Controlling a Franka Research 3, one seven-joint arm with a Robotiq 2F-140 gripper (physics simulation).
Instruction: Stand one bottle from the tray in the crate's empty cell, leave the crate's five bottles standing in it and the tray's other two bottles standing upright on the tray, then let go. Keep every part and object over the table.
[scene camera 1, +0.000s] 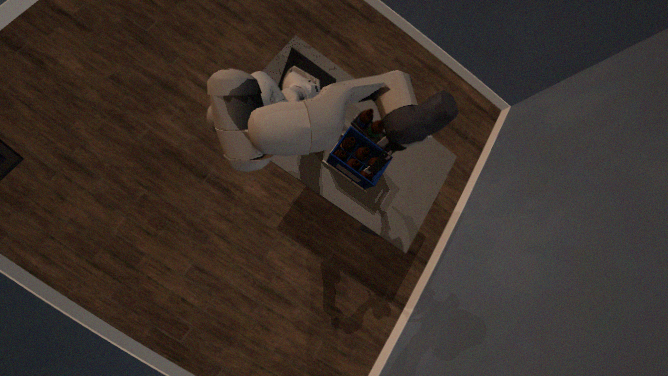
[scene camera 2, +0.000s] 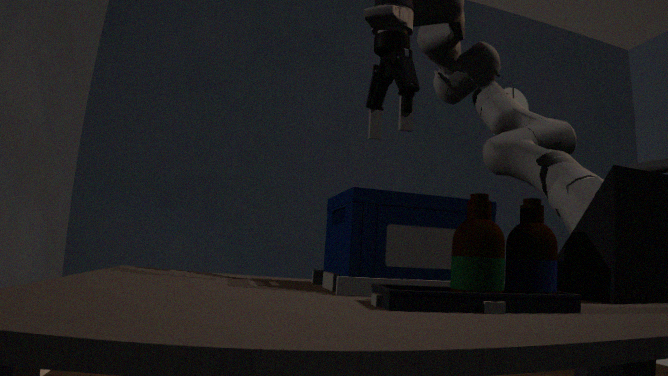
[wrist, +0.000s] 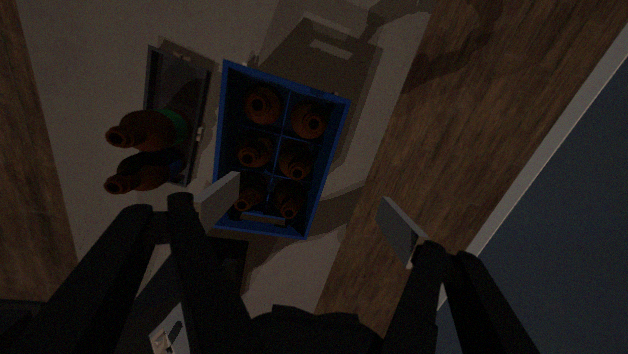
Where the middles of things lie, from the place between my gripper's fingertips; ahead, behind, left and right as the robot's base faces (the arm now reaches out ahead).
My hand is 27 cm to the right of the green-banded bottle (scene camera 2: 478, 247), 23 cm above it and 5 cm past it.
